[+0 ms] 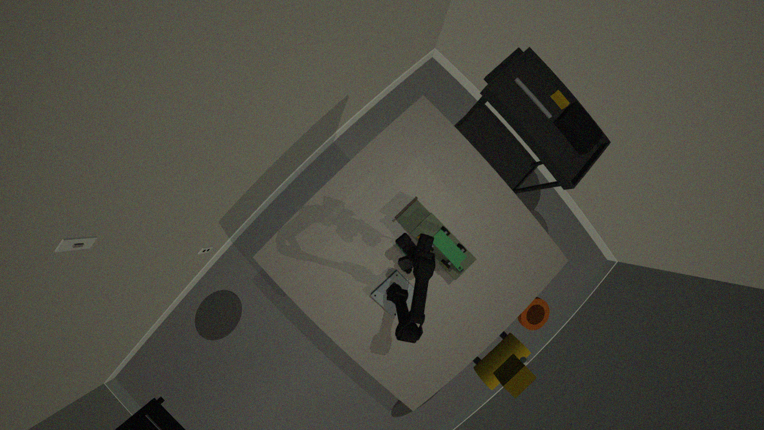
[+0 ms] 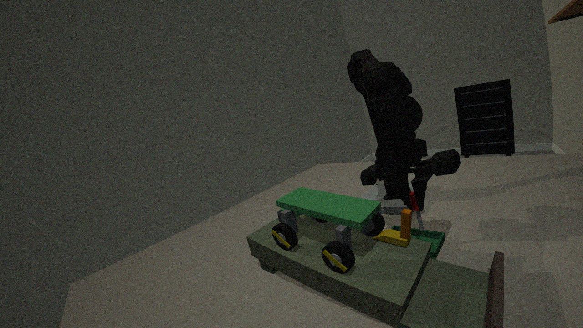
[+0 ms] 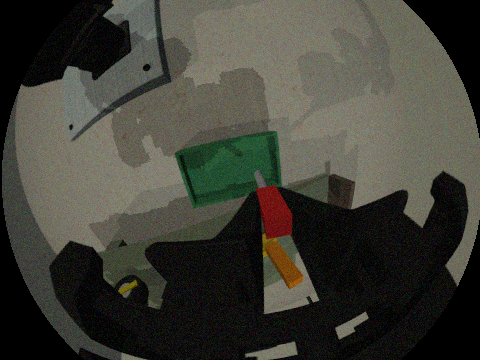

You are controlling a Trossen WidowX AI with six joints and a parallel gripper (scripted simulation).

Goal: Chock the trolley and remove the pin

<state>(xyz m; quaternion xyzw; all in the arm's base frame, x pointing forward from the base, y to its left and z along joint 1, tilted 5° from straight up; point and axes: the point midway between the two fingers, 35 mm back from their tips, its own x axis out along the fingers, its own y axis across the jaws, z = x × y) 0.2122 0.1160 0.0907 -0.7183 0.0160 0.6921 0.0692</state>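
Now: gripper tip 90 mm above the green tray and 20 mm to the left of it. From my gripper tip the other things lie so: trolley: 130 mm to the right, 120 mm ahead, 30 mm above; yellow chock: 70 mm ahead, 30 mm to the right; red-headed stop pin: right at my gripper tip.
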